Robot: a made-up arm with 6 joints. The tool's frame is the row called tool. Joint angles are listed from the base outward.
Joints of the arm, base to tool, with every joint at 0 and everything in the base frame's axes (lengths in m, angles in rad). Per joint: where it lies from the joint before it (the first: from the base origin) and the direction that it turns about. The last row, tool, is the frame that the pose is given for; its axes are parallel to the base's.
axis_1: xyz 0.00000 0.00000 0.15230 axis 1 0 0
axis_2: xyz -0.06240 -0.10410 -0.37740 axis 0 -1 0
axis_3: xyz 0.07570 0.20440 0.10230 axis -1 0 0
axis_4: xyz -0.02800 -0.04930 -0.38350 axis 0 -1 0
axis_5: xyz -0.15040 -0.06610 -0.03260 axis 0 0 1
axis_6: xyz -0.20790 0.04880 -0.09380 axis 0 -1 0
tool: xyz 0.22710 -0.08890 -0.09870
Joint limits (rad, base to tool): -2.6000..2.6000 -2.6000..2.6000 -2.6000..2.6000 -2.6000..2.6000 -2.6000..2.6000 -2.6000..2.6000
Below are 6 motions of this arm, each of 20 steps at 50 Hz.
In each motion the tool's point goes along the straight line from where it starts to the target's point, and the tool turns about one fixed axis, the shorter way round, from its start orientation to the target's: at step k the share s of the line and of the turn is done. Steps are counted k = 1, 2, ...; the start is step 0. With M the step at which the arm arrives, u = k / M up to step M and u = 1 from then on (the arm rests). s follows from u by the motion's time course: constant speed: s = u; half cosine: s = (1 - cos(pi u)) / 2; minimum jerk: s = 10 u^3 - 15 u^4 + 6 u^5.
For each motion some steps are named. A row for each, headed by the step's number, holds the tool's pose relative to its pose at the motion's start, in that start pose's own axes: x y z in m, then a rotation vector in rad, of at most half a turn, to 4 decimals.
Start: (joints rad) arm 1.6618 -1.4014 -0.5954 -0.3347 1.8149 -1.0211
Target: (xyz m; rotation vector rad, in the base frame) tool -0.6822 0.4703 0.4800 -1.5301 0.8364 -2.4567
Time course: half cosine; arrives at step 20
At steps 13, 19, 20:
13: -0.0404 -0.1052 0.0066 -0.1202 0.0554 -0.0018
19: -0.0553 -0.1438 0.0091 -0.1643 0.0757 -0.0024
20: -0.0556 -0.1447 0.0091 -0.1654 0.0762 -0.0024

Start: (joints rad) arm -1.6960 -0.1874 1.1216 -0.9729 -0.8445 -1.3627
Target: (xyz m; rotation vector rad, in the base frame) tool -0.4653 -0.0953 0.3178 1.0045 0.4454 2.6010
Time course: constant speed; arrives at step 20
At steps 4, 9, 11, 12, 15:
4: -0.0087 -0.0434 0.0260 -0.0571 -0.0168 -0.0655
9: -0.0196 -0.0976 0.0586 -0.1285 -0.0377 -0.1474
11: -0.0239 -0.1192 0.0716 -0.1571 -0.0461 -0.1801
12: -0.0261 -0.1301 0.0781 -0.1714 -0.0503 -0.1965
15: -0.0326 -0.1626 0.0976 -0.2142 -0.0629 -0.2456

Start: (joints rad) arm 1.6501 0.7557 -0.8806 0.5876 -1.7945 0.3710
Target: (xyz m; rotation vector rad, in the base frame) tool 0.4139 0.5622 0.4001 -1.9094 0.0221 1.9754
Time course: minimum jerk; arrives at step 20
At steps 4, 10, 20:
4: 0.0087 0.0198 -0.0037 0.0421 -0.0104 0.0325
10: 0.0750 0.1707 -0.0316 0.3634 -0.0900 0.2808
20: 0.1500 0.3415 -0.0632 0.7269 -0.1800 0.5616

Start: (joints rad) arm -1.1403 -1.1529 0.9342 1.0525 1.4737 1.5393
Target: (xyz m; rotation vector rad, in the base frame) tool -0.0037 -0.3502 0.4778 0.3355 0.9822 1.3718
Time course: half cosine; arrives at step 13
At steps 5, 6, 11, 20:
5: 0.0184 -0.0009 0.0414 0.0497 0.0896 -0.0895
6: 0.0251 -0.0012 0.0564 0.0677 0.1221 -0.1220
11: 0.0537 -0.0025 0.1208 0.1452 0.2617 -0.2615
20: 0.0570 -0.0026 0.1282 0.1540 0.2776 -0.2774

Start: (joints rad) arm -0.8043 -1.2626 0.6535 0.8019 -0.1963 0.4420
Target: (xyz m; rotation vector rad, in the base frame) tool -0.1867 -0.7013 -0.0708 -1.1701 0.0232 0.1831
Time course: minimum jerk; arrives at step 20
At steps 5, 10, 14, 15, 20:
5: 0.0104 0.0043 -0.0159 -0.0090 0.0038 -0.0282
10: 0.0502 0.0209 -0.0770 -0.0434 0.0182 -0.1361
14: 0.0840 0.0350 -0.1289 -0.0726 0.0305 -0.2277
15: 0.0900 0.0375 -0.1381 -0.0777 0.0326 -0.2439
20: 0.1004 0.0419 -0.1540 -0.0867 0.0364 -0.2721

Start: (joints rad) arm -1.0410 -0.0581 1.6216 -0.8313 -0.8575 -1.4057
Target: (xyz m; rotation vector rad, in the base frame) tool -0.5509 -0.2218 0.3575 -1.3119 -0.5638 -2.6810
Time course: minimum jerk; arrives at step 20
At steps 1, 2, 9, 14, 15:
1: 0.0001 -0.0002 0.0002 -0.0001 -0.0002 -0.0003
2: 0.0006 -0.0012 0.0012 -0.0010 -0.0013 -0.0019
9: 0.0301 -0.0550 0.0556 -0.0465 -0.0634 -0.0915
14: 0.0618 -0.1131 0.1143 -0.0957 -0.1305 -0.1882
15: 0.0662 -0.1212 0.1225 -0.1025 -0.1397 -0.2016

